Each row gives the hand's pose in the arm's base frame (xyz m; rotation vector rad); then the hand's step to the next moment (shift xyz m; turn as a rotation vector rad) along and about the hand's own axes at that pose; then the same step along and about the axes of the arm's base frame.
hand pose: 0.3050 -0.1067 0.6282 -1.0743 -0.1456 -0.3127
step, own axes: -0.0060 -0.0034 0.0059 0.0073 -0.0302 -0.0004
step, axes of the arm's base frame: -0.0066 0.0048 0.0040 -0.0028 -0.0149 0.0271
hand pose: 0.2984 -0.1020 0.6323 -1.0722 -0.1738 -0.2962
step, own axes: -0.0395 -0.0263 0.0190 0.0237 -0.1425 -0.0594
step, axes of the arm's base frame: -0.0458 0.0112 0.0198 -0.0235 -0.1193 0.0980
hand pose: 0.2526 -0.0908 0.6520 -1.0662 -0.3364 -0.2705
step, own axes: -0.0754 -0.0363 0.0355 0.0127 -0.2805 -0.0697
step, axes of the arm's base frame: -0.0876 0.0189 0.0150 -0.0840 -0.1912 0.2002
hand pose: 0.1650 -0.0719 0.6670 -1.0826 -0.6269 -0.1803
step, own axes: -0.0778 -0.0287 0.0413 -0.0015 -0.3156 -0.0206
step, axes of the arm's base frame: -0.0918 0.0097 -0.0083 -0.1297 -0.1676 0.2348
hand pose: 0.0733 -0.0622 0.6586 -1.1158 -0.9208 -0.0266
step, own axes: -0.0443 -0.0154 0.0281 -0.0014 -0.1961 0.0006
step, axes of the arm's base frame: -0.0529 -0.0038 -0.0134 -0.0892 -0.0939 0.1472
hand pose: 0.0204 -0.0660 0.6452 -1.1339 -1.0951 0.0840
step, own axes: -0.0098 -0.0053 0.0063 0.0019 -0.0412 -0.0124
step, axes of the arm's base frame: -0.0120 -0.0037 -0.0024 -0.0084 -0.0270 0.0324
